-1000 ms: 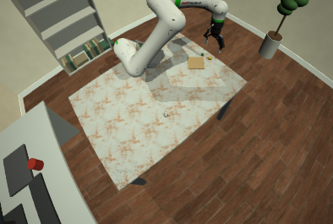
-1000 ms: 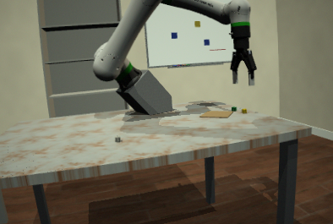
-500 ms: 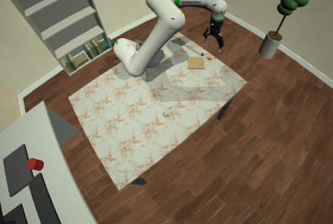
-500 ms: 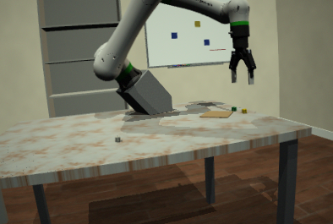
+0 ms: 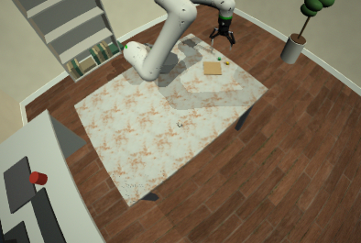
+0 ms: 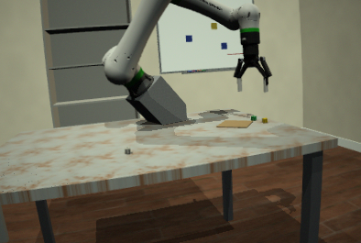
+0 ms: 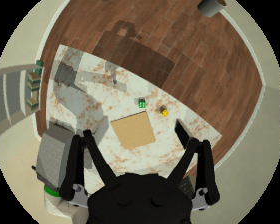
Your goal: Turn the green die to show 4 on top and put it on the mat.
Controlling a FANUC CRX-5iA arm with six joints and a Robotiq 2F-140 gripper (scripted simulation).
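Now: hand 140 mm above the green die. From my hand the other things lie so: tan mat (150 mm below, 120 mm to the right, 10 mm ahead); then grey die (660 mm to the right, 160 mm ahead, 140 mm below); then yellow die (140 mm below, 80 mm ahead).
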